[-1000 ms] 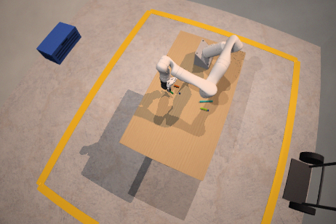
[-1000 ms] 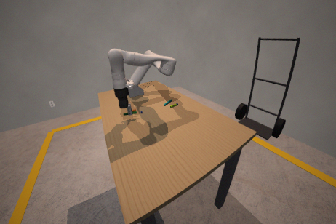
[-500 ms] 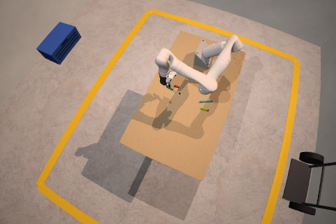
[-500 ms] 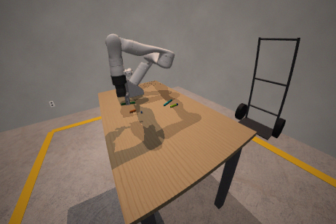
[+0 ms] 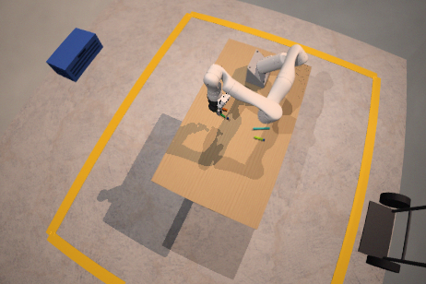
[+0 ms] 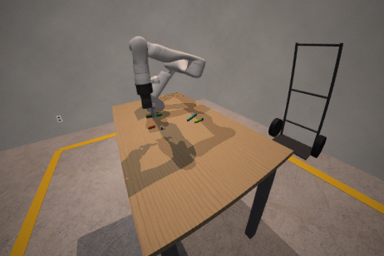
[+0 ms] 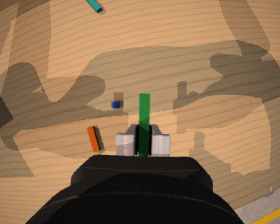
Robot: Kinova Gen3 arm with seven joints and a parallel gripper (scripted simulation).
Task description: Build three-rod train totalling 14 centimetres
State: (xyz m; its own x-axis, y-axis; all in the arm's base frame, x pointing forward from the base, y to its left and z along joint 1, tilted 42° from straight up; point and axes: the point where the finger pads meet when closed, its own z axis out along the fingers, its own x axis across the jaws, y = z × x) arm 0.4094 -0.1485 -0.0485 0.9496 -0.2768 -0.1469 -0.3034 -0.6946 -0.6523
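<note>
Right now my hand is 25 cm to the right of the lime rod, 12 cm above it and 3 cm short of it. From my hand the other things lie so: green rod (1 cm below); orange rod (12 cm below, 8 cm behind); turquoise rod (25 cm to the left, 12 cm below, 4 cm behind).
</note>
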